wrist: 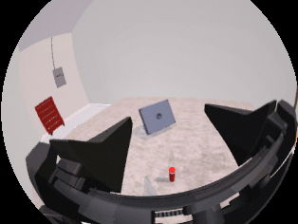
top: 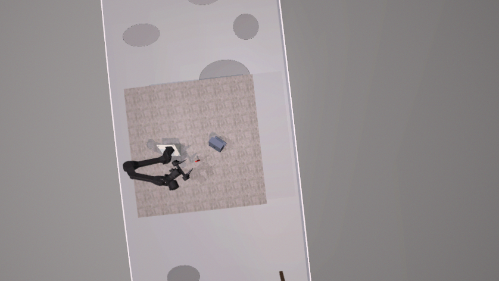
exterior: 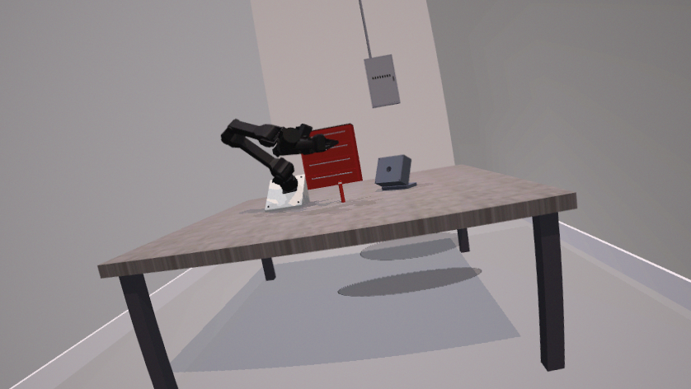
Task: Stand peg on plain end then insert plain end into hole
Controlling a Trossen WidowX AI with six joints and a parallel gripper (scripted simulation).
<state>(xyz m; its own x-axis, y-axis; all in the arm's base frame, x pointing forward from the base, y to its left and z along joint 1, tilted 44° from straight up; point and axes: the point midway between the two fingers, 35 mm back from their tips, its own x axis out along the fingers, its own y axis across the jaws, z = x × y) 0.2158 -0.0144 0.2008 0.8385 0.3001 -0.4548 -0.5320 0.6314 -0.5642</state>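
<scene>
The red peg lies 17 cm below my gripper tip. Also, from my gripper tip: sloped panel 19 cm ahead, 15 cm below, 14 cm to the left.
</scene>
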